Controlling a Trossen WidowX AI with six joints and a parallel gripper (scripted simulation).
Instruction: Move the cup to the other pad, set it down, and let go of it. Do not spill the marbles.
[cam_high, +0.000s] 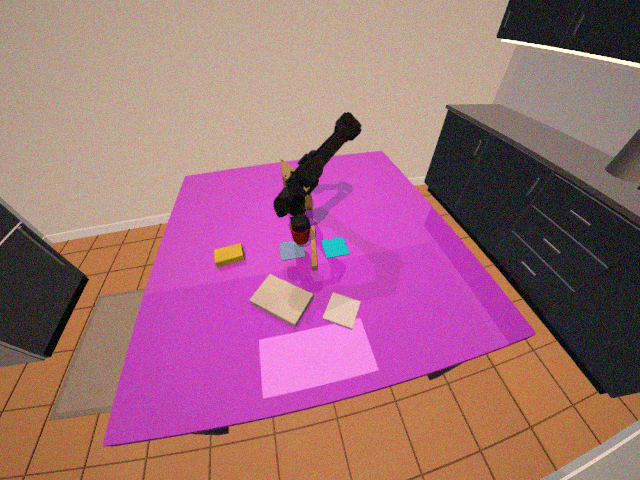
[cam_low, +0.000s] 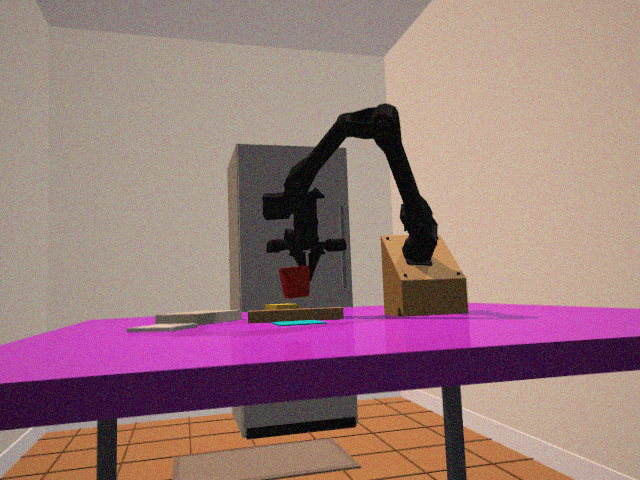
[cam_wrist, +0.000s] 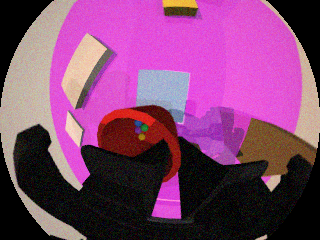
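The wooden bar is 9 cm below my gripper tip, 5 cm to the left of it and 4 cm ahead of it. Also, from my gripper tip: red cup 3 cm ahead; yellow block 29 cm to the right, 7 cm below, 4 cm ahead; blue-grey pad 10 cm below, 4 cm to the right, 3 cm ahead.
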